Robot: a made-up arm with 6 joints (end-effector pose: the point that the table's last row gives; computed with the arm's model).
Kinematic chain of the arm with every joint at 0, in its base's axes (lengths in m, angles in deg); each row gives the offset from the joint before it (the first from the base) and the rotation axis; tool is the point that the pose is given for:
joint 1: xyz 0 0 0.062 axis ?
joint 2: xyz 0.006 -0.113 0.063 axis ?
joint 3: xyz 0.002 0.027 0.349 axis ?
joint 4: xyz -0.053 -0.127 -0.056 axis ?
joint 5: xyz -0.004 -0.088 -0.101 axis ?
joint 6: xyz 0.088 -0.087 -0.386 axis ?
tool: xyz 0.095 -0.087 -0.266
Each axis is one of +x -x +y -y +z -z.
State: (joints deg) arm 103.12 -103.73 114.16 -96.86 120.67 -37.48
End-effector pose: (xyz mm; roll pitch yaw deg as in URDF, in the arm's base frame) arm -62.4 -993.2 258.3 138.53 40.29 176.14
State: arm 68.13 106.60 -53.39 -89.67 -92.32 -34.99
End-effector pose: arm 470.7 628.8 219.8 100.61 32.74 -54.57
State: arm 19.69 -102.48 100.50 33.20 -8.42 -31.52
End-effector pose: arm -438.0 -443.5 -707.2 51.66 4.30 65.04
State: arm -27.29 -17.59 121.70 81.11 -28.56 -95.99
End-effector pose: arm 264.3 -828.7 707.5 2.55 64.14 76.23
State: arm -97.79 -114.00 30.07 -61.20 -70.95 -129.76
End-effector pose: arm -69.3 -248.3 -180.5 83.75 -48.57 -124.51
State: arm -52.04 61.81 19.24 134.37 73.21 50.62
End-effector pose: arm 315.7 -498.4 124.9 -3.22 -26.84 -48.60
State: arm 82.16 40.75 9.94 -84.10 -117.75 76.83
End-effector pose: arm -587.3 -1.3 604.6 135.92 -72.73 90.54
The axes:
joint 1: -y
joint 2: -x
joint 3: +y
joint 4: -z
joint 5: +x
joint 6: +y

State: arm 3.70 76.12 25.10 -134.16 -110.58 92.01
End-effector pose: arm 449.7 229.5 142.6 -145.16 33.46 11.95
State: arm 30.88 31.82 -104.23 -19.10 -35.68 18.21
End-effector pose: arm -70.7 -287.8 1213.1 -171.77 -41.68 121.04
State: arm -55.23 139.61 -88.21 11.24 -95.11 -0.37
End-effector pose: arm 252.6 745.9 318.7 -124.23 22.48 122.46
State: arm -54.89 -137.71 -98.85 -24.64 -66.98 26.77
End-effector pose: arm -675.8 -6.0 -675.1 -43.71 26.46 -131.61
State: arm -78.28 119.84 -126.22 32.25 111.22 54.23
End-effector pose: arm -555.1 159.7 -33.2 76.92 -39.65 155.87
